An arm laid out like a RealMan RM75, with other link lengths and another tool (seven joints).
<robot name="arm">
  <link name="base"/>
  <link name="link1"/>
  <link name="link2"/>
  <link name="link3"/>
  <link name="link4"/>
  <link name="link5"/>
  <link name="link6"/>
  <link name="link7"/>
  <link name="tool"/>
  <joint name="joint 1" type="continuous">
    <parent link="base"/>
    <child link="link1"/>
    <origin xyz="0 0 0.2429" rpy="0 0 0"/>
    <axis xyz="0 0 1"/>
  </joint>
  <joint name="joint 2" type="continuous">
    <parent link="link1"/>
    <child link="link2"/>
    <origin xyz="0 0 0" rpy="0 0 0"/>
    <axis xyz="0 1 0"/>
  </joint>
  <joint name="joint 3" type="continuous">
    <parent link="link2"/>
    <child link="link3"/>
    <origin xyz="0 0 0.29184" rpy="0 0 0"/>
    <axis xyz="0 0 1"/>
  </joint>
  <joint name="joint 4" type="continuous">
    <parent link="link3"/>
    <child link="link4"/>
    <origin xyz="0 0 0" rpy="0 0 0"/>
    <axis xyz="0 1 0"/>
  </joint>
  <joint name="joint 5" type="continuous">
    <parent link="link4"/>
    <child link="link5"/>
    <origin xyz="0 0 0.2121" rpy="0 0 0"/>
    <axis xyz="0 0 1"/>
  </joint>
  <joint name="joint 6" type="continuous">
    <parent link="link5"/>
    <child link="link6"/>
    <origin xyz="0 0 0" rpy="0 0 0"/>
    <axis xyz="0 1 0"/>
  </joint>
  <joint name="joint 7" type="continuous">
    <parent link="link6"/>
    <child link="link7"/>
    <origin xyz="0 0 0.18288" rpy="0 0 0"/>
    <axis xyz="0 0 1"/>
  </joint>
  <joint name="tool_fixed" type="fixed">
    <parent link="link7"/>
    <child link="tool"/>
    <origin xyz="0.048 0.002 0.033" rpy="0 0.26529 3.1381"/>
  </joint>
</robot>
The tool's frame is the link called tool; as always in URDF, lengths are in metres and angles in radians. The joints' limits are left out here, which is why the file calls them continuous.
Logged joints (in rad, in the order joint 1, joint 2, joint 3, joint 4, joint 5, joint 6, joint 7), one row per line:
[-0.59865 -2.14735 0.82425 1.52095 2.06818 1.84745 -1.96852]
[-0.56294 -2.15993 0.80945 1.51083 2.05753 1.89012 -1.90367]
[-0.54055 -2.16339 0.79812 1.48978 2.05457 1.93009 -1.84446]
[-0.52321 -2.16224 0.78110 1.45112 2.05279 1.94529 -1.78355]
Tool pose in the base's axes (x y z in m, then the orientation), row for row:
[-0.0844 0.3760 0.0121 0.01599 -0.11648 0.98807 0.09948]
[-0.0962 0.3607 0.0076 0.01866 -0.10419 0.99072 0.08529]
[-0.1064 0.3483 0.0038 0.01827 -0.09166 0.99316 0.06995]
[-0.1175 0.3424 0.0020 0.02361 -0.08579 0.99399 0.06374]
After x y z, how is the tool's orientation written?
As a quaternion, w x y z.
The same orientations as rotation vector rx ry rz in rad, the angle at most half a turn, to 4 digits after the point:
[-0.3623 3.0729 0.3094]
[-0.3235 3.0760 0.2648]
[-0.2847 3.0843 0.2172]
[-0.2655 3.0766 0.1973]

